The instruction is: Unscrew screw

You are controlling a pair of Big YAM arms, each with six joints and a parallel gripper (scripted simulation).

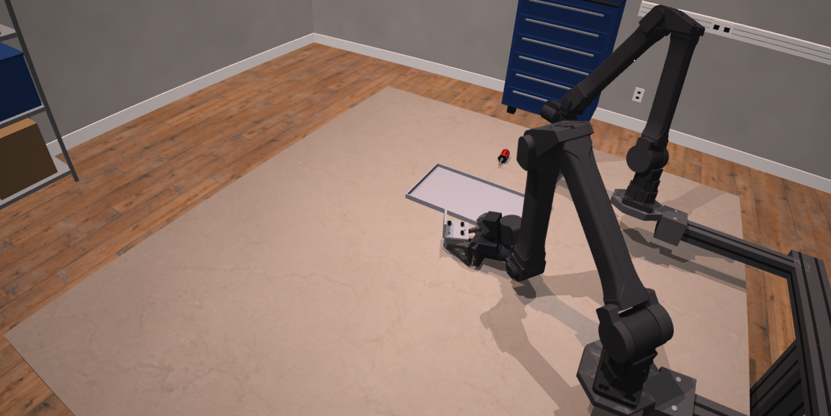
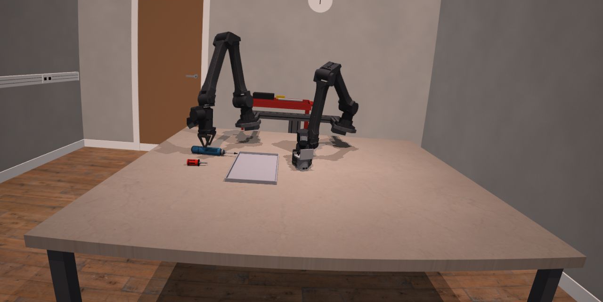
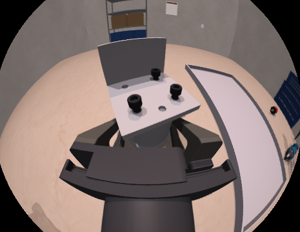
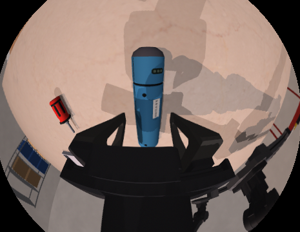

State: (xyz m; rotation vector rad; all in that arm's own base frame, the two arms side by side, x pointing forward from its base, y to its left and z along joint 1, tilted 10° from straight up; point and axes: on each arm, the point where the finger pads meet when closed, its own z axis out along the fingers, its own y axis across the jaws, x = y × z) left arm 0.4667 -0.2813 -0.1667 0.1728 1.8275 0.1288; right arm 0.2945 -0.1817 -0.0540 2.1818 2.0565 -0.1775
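My left hand is 10 mm below the joint module. Round my left hand: flat grey tray 230 mm to the right, 20 mm below; red-handled screwdriver 510 mm to the right, 10 mm below; grey l-shaped bracket 50 mm above.
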